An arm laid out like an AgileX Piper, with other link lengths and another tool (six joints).
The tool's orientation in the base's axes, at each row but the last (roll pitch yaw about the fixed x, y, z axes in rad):
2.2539, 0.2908, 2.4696
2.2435, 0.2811, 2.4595
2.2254, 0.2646, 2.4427
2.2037, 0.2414, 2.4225
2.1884, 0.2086, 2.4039
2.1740, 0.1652, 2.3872
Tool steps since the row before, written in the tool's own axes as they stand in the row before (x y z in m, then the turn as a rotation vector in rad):
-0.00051, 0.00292, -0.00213, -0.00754, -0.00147, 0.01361
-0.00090, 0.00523, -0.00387, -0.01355, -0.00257, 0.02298
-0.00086, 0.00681, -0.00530, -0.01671, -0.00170, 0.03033
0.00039, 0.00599, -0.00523, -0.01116, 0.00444, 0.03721
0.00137, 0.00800, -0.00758, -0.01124, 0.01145, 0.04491
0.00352, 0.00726, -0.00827, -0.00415, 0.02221, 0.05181
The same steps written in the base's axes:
-0.00031, 0.00049, 0.00360, 0.01383, 0.00130, -0.00716
-0.00058, 0.00077, 0.00650, 0.02394, 0.00165, -0.01193
-0.00113, 0.00087, 0.00855, 0.03113, 0.00392, -0.01476
-0.00215, 0.00099, 0.00760, 0.03296, 0.01451, -0.01523
-0.00370, 0.00128, 0.01039, 0.03978, 0.02228, -0.01398
-0.00565, 0.00162, 0.00995, 0.04216, 0.03622, -0.01027

